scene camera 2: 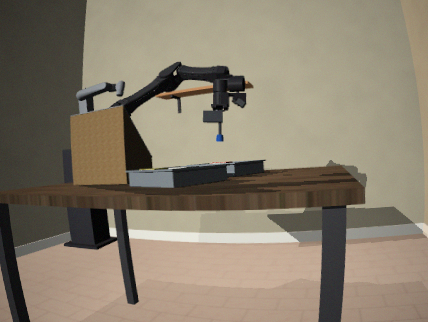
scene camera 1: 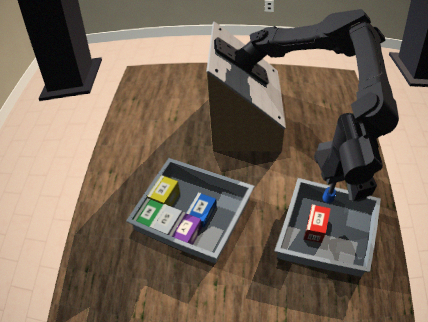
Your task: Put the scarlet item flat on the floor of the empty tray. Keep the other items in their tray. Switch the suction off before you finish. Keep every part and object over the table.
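Where they show: hand at its tool point: [scene camera 2: 219, 141] [scene camera 1: 328, 197]; arm's base at its link origin: [scene camera 2: 104, 131] [scene camera 1: 241, 62].
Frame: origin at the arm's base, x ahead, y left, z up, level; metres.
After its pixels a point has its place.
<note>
The scarlet item, a red box labelled RO [scene camera 1: 318, 222] @[y 0.151, x 0.449, z -0.157 m], lies flat on the floor of the right-hand tray [scene camera 1: 283, 226] @[y 0.062, x 0.448, z -0.160 m] [scene camera 2: 245, 166] @[y 0.117, x 0.539, z -0.179 m], apart from its walls. In the scene camera 2 view a thin red strip of it shows above the tray rims. My gripper, the blue suction cup [scene camera 1: 328, 195] [scene camera 2: 219, 138], is open and hangs well above the tray with nothing on it. The left-hand tray [scene camera 1: 234, 215] @[y -0.052, x 0.405, z -0.160 m] [scene camera 2: 151, 179] @[y -0.265, x 0.322, z -0.188 m] holds a yellow box [scene camera 1: 165, 189] @[y -0.220, x 0.316, z -0.158 m], a green box [scene camera 1: 149, 213] @[y -0.259, x 0.385, z -0.163 m], a white box [scene camera 1: 166, 219] @[y -0.214, x 0.408, z -0.158 m], a purple box [scene camera 1: 187, 228] @[y -0.164, x 0.432, z -0.163 m] and a blue box [scene camera 1: 203, 208] @[y -0.126, x 0.368, z -0.175 m].
The arm's slanted base block [scene camera 1: 246, 117] @[y -0.002, x 0.155, z -0.078 m] [scene camera 2: 99, 150] @[y -0.087, x 0.026, z -0.081 m] stands on the wooden table [scene camera 1: 165, 120] @[y -0.242, x 0.001, z -0.210 m] [scene camera 2: 280, 197] @[y -0.534, x 0.694, z -0.218 m] behind the trays. Dark pillars stand on the floor beyond the table. In the scene camera 2 view an orange shelf [scene camera 2: 192, 91] is on the wall behind the arm.
</note>
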